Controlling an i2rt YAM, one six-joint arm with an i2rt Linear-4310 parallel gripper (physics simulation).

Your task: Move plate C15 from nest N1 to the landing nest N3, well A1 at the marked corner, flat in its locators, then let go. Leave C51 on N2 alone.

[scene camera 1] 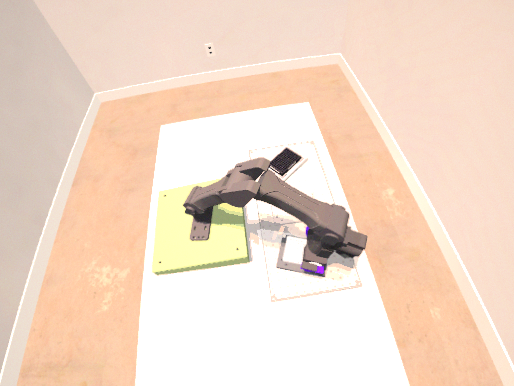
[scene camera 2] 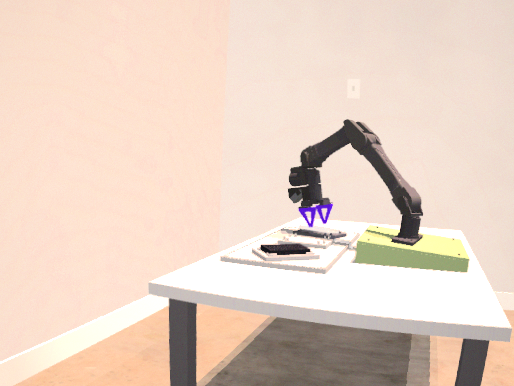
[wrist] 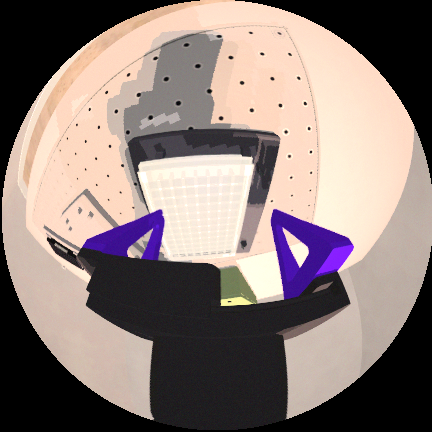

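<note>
A pale, gridded well plate (scene camera 1: 295, 250) (wrist: 200, 210) rests on a dark nest (scene camera 1: 289, 270) (scene camera 2: 336, 234) (wrist: 266, 162). In the wrist view, dark rim shows along its far and right sides. My gripper (scene camera 1: 314, 250) (scene camera 2: 318, 224) (wrist: 217, 214) is open and empty above this plate, its purple fingertips apart on either side of it in the wrist view. A black plate (scene camera 1: 285, 161) (scene camera 2: 285, 248) (wrist: 65, 250) sits on a light nest (scene camera 1: 298, 169) (scene camera 2: 264, 256). Between them is an empty light nest (scene camera 2: 309, 243) (wrist: 84, 209). No plate or nest labels or marked corner can be read.
The nests stand on a perforated board (scene camera 1: 280, 295) (scene camera 2: 320, 269) (wrist: 295, 120) on the white table (scene camera 1: 210, 330) (scene camera 2: 280, 295). The arm rises from a yellow-green block (scene camera 1: 175, 255) (scene camera 2: 415, 262) (wrist: 235, 285) beside the board. The forearm passes over the board.
</note>
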